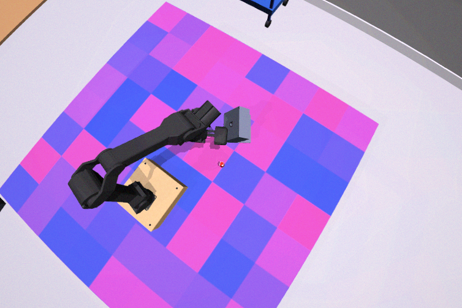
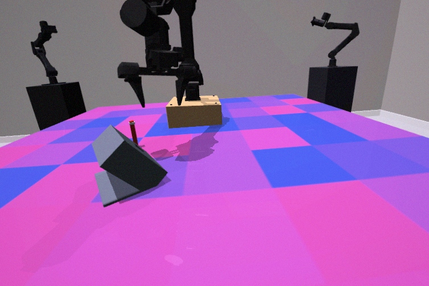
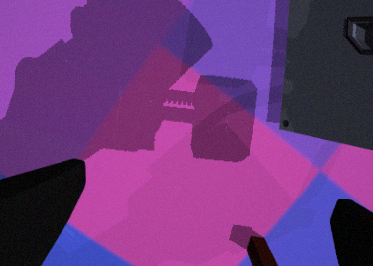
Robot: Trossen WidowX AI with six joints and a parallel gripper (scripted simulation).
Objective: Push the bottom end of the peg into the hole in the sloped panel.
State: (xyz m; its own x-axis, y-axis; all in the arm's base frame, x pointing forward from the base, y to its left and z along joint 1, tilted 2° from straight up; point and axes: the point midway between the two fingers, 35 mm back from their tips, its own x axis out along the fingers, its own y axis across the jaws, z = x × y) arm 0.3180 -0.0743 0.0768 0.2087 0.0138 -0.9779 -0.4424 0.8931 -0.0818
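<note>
The red peg is 100 mm to the right of my gripper tip, 70 mm below it and 50 mm behind it. The rest, counted from my gripper tip: sloped panel 120 mm ahead, 80 mm below, 60 mm to the right.
</note>
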